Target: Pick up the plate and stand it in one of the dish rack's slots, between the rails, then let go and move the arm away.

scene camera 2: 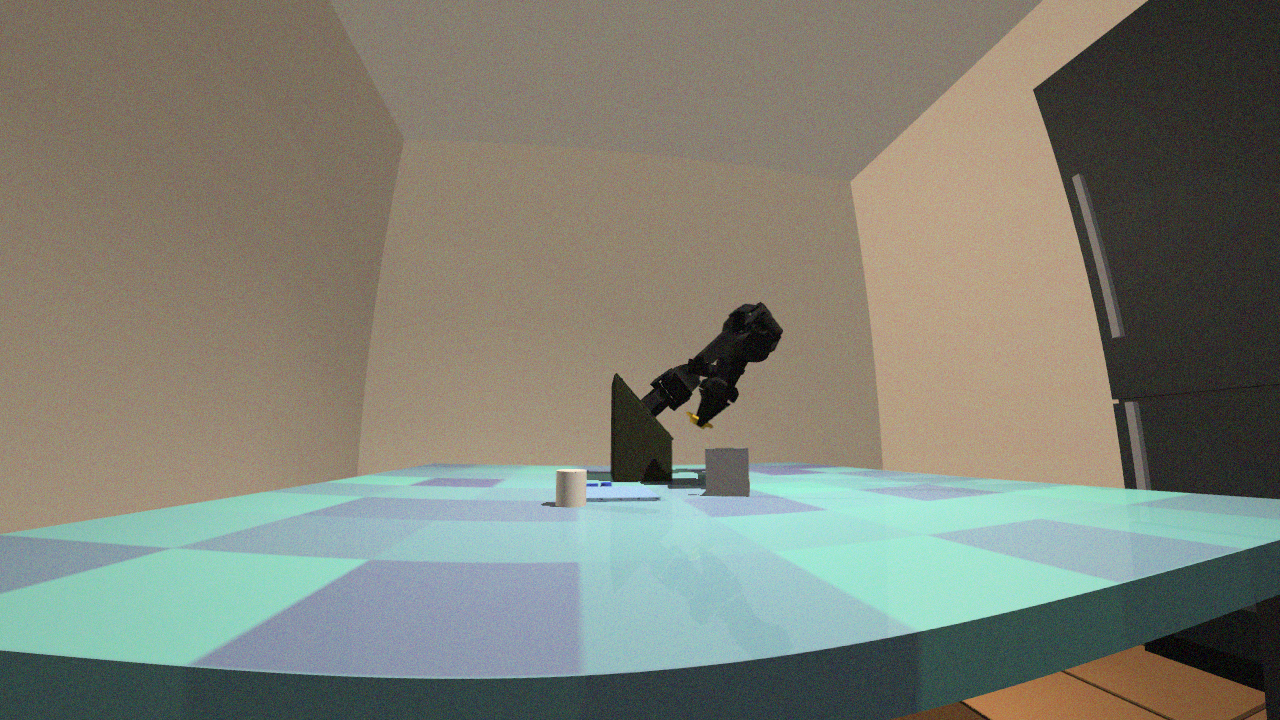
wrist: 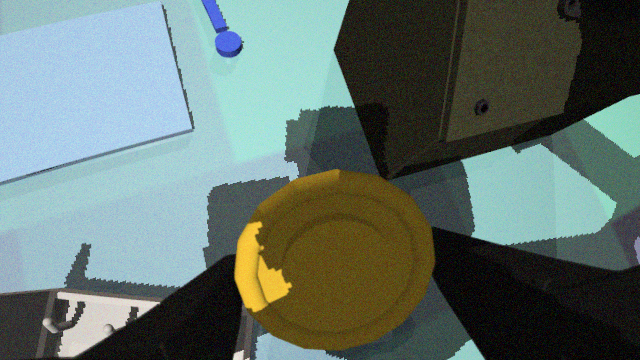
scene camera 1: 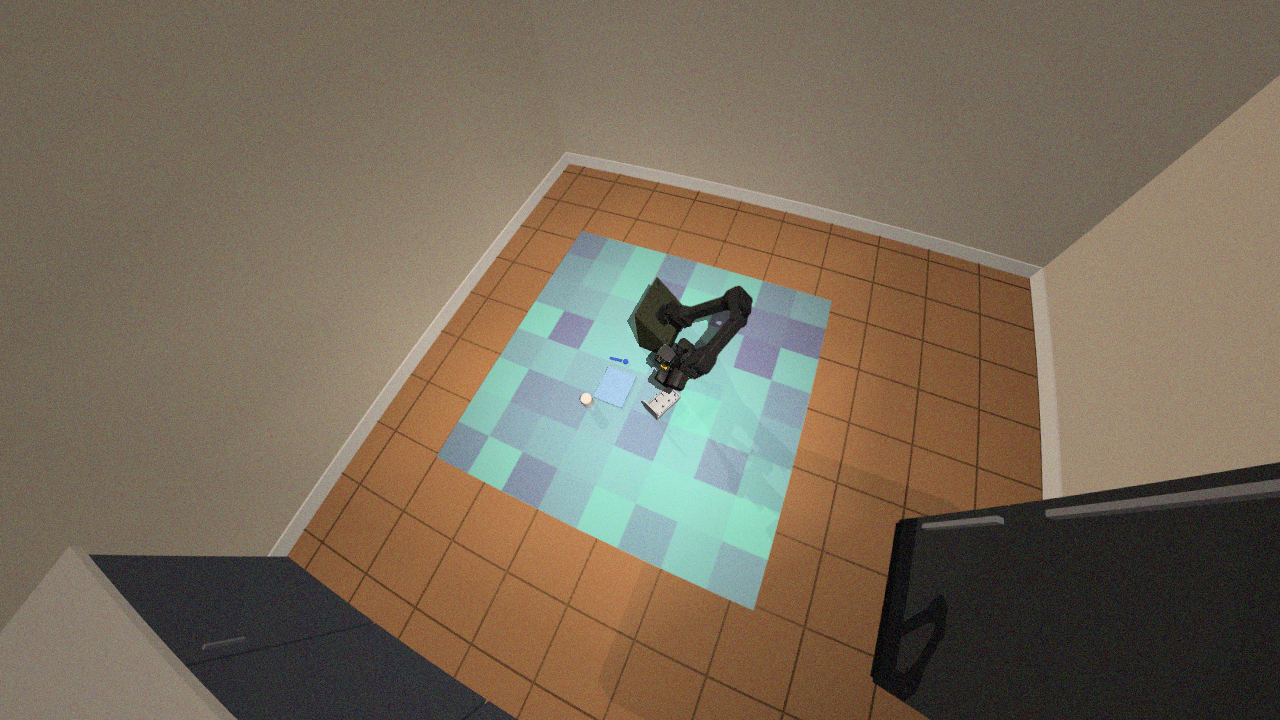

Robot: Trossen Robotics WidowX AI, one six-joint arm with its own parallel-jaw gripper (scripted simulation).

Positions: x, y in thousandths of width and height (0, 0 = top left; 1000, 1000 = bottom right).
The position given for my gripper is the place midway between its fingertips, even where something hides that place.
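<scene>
With my gripper (scene camera 2: 545, 590), which I also find in scene camera 1 (scene camera 1: 521, 505) and in the wrist view (wrist: 521, 704), I am holding a yellow plate (wrist: 532, 715). There is a dish rack (scene camera 2: 568, 659) here. A white cylinder (scene camera 2: 446, 673) is in the scene as well, though in the wrist view the cylinder is out of frame. And I see a light blue mat (scene camera 1: 481, 535), which appears in scene camera 2 (scene camera 2: 479, 685) and in the wrist view (wrist: 149, 238) too.
</scene>
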